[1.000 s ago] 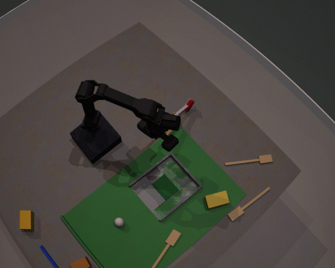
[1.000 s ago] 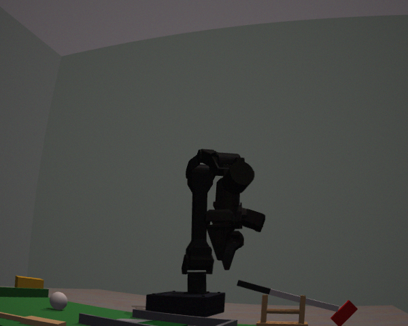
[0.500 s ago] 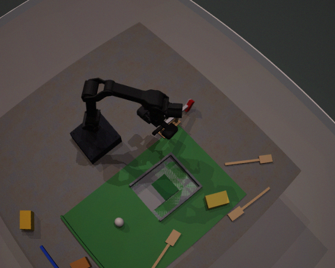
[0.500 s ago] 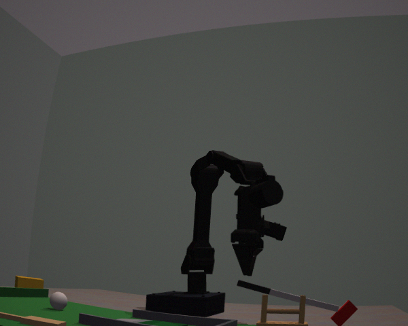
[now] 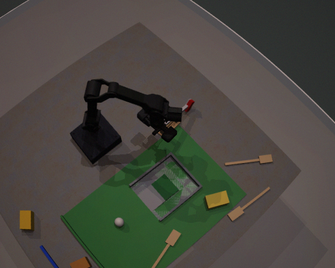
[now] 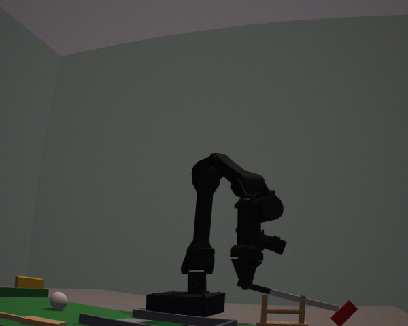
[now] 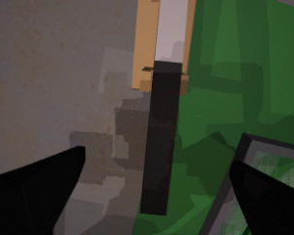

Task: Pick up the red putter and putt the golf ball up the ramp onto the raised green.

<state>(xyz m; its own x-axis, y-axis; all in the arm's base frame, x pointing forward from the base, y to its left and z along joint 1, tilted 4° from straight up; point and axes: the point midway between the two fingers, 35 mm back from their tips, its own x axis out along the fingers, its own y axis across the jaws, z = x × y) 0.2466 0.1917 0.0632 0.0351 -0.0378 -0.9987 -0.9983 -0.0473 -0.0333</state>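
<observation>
The wooden stand is 9 cm to the left of my gripper tip, 5 cm below it and 1 cm behind it. Round my gripper tip: white golf ball 41 cm to the right, 17 cm ahead, 6 cm below; then blue stick 78 cm to the right, 15 cm ahead, 7 cm below; then red putter 13 cm to the left, 3 cm below, 1 cm behind.
</observation>
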